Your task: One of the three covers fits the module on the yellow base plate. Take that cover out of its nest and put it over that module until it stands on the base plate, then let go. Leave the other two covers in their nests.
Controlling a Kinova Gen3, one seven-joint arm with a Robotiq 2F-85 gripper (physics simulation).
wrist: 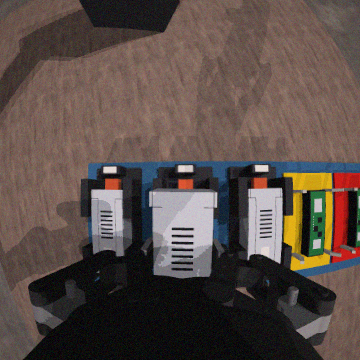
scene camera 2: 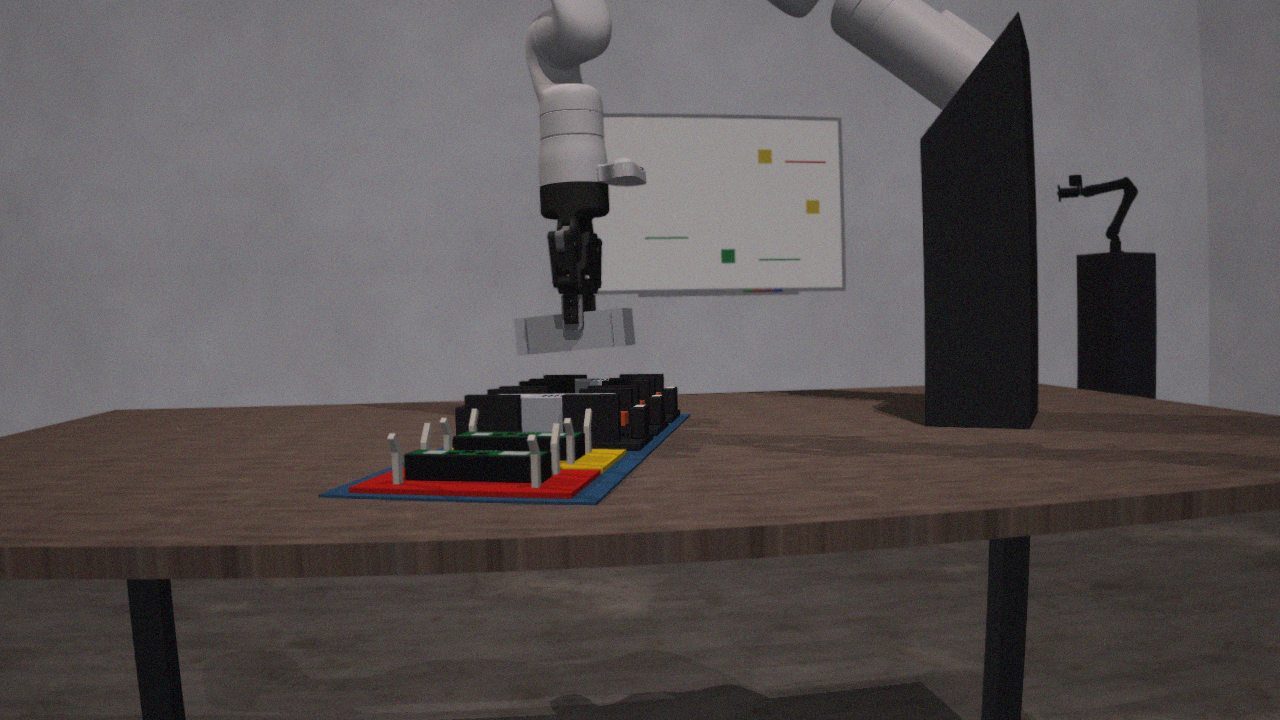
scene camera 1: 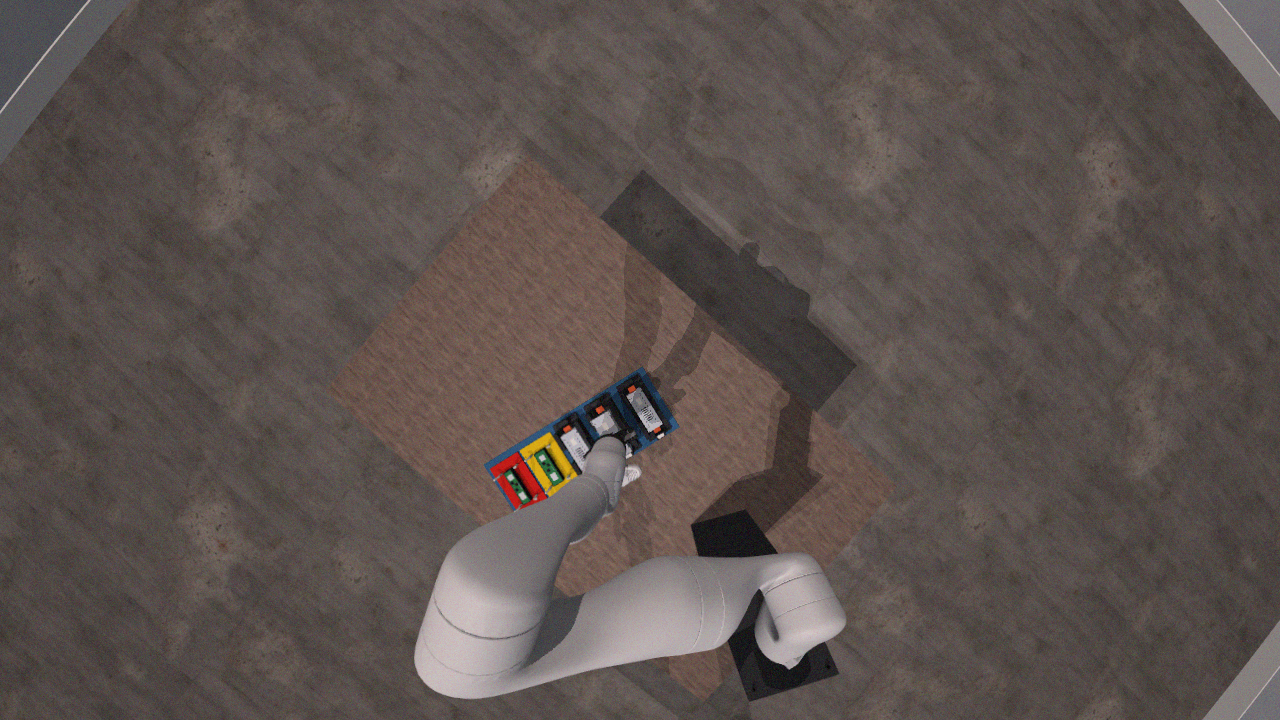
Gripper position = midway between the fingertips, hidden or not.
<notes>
In view: the gripper (scene camera 2: 580,329) and a blue board (scene camera 1: 614,398).
The gripper is seen too in the wrist view (wrist: 182,247). The blue board is seen too in the wrist view (wrist: 230,179).
</notes>
